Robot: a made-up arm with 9 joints. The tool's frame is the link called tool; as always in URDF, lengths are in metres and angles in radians. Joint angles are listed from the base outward.
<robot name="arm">
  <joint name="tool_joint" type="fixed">
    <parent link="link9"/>
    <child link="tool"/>
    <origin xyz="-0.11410 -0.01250 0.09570"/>
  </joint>
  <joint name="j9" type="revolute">
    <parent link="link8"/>
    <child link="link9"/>
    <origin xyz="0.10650 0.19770 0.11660"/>
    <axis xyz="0 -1 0"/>
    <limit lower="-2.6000" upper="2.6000"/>
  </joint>
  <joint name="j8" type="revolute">
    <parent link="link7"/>
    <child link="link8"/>
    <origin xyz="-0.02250 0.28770 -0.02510"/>
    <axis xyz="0 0 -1"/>
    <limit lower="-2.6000" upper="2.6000"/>
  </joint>
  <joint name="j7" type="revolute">
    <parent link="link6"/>
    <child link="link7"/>
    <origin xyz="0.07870 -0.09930 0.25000"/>
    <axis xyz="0 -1 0"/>
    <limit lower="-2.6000" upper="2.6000"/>
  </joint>
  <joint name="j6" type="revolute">
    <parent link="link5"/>
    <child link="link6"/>
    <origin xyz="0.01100 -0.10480 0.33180"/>
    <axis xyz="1 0 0"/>
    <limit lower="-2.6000" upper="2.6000"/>
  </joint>
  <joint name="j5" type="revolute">
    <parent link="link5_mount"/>
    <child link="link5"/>
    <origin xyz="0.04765 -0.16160 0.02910"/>
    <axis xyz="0 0 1"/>
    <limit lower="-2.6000" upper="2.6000"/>
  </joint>
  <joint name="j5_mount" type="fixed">
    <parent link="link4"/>
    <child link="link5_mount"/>
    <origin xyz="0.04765 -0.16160 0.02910"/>
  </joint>
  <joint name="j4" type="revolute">
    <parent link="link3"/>
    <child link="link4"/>
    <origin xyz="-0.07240 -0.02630 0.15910"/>
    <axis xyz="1 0 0"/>
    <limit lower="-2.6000" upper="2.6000"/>
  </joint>
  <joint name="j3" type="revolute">
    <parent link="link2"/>
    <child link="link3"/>
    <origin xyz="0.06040 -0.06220 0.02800"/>
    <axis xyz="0 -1 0"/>
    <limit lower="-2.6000" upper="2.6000"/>
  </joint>
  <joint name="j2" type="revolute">
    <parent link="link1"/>
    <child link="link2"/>
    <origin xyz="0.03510 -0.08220 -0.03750"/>
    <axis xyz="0 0 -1"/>
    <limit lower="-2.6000" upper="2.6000"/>
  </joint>
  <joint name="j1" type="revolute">
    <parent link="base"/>
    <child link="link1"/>
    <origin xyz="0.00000 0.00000 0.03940"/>
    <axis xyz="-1 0 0"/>
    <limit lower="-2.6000" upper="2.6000"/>
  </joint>
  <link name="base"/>
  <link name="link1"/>
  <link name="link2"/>
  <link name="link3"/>
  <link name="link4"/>
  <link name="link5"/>
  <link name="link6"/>
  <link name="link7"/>
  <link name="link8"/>
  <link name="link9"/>
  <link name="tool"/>
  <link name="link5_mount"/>
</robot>
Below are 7 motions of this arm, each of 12 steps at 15 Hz.
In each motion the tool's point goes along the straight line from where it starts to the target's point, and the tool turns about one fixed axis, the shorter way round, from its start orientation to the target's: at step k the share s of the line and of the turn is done. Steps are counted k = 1, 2, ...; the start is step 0. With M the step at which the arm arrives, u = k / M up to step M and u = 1 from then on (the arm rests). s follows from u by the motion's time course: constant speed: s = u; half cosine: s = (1 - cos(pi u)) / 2; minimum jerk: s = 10 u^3 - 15 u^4 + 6 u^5.
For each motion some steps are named. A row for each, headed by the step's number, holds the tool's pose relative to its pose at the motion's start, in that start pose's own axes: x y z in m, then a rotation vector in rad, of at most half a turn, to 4 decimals.
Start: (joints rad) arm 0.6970 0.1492 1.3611 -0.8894 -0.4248 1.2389 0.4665 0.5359 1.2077
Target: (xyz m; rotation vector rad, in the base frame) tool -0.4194 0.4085 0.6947 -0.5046 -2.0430 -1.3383
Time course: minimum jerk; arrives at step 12
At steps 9, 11, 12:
9: -0.5344 -0.1902 -0.4916 -1.0989 0.4531 0.7964
11: -0.5931 -0.2111 -0.5455 -1.2195 0.5029 0.8839
12: -0.5961 -0.2122 -0.5483 -1.2257 0.5054 0.8884

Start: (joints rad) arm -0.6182 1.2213 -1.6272 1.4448 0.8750 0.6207 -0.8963 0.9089 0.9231
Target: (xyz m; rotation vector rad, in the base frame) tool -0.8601 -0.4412 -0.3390 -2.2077 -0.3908 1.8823
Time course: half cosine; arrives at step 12
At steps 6, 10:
6: -0.0497 -0.0116 0.0717 0.2672 -0.0510 0.0196
10: -0.0927 -0.0216 0.1338 0.4985 -0.0952 0.0366

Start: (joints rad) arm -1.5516 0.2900 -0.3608 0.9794 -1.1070 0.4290 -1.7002 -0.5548 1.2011
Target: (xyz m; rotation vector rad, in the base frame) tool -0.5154 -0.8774 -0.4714 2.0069 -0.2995 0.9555
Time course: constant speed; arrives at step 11
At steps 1, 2, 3, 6, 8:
1: -0.0819 -0.0458 -0.0098 -0.1703 0.0947 0.1171
2: -0.1638 -0.0915 -0.0195 -0.3405 0.1894 0.2343
3: -0.2457 -0.1373 -0.0293 -0.5108 0.2840 0.3514
6: -0.4914 -0.2746 -0.0586 -1.0216 0.5681 0.7029
8: -0.6552 -0.3662 -0.0782 -1.3622 0.7574 0.9372

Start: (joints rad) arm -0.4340 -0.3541 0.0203 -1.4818 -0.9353 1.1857 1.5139 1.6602 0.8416
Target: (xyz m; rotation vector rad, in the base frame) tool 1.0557 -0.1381 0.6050 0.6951 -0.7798 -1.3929
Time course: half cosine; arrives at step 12
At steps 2, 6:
2: -0.0150 -0.0854 -0.0515 -0.0820 0.0413 0.0725
6: -0.1123 -0.6378 -0.3848 -0.6122 0.3082 0.5410

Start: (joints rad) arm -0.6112 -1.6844 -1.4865 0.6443 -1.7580 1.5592 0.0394 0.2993 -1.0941
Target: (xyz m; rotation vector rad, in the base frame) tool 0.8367 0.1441 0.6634 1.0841 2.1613 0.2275
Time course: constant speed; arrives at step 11
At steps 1, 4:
1: 0.0144 -0.0040 -0.0115 -0.0139 0.1075 -0.0101
4: 0.0574 -0.0162 -0.0458 -0.0557 0.4302 -0.0403

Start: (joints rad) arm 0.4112 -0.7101 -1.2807 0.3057 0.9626 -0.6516 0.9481 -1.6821 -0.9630
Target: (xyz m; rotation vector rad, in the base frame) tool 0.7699 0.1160 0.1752 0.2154 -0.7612 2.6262
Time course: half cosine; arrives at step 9
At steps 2, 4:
2: 0.0132 -0.0257 -0.0384 -0.0586 -0.0817 -0.0462
4: 0.0467 -0.0907 -0.1356 -0.2070 -0.2884 -0.1630

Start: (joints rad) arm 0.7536 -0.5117 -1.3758 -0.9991 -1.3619 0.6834 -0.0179 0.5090 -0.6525
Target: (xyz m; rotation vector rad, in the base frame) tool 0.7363 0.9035 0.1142 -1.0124 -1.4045 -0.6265
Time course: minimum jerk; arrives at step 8
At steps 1, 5, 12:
1: 0.0004 -0.0072 0.0018 0.0112 -0.0176 -0.0114
5: 0.0193 -0.3234 0.0809 0.5043 -0.7956 -0.5139
12: 0.0266 -0.4462 0.1116 0.6958 -1.0977 -0.7090

